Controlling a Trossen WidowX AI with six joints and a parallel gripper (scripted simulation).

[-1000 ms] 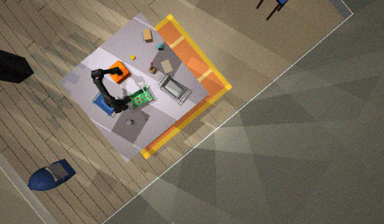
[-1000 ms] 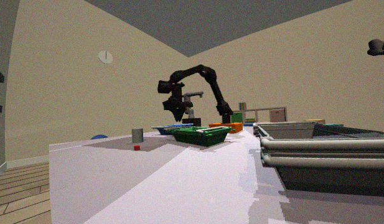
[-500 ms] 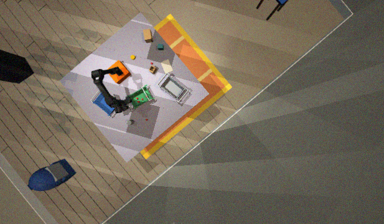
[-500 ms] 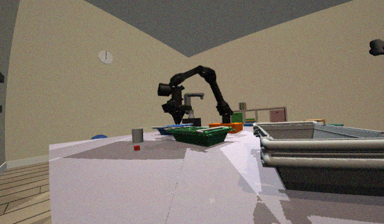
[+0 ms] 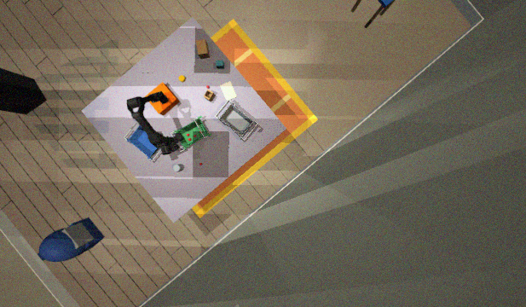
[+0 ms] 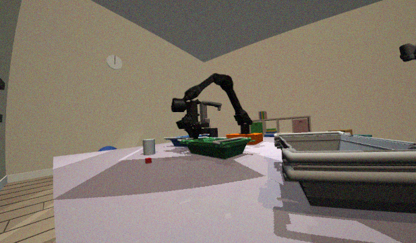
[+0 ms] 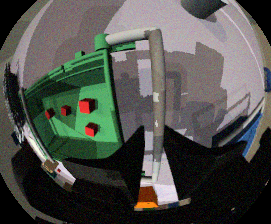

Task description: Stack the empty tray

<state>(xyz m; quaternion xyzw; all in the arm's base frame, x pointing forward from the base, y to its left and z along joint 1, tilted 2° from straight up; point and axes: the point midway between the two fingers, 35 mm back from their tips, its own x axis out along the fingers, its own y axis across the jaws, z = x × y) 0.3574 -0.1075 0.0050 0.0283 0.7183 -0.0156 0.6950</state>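
The blue tray is 15 cm behind my gripper tip and 22 cm to the right of it. Also, from my gripper tip: cardboard box 56 cm behind, 62 cm to the left, 1 cm below; teal block 37 cm behind, 67 cm to the left, 2 cm below.
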